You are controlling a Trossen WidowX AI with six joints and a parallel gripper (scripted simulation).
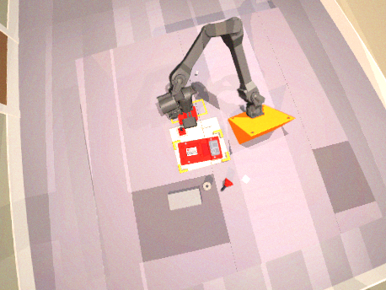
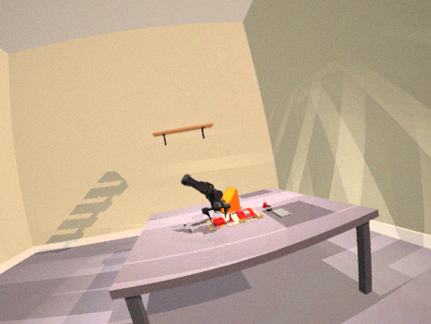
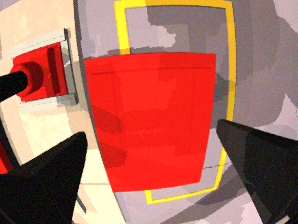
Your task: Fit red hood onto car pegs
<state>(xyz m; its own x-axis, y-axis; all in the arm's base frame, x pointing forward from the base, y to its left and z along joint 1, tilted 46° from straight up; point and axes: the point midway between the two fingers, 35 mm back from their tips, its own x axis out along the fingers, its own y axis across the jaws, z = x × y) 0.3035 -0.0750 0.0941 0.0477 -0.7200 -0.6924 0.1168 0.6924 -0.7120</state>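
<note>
My gripper tip is right at the red flat-topped shell.
</note>
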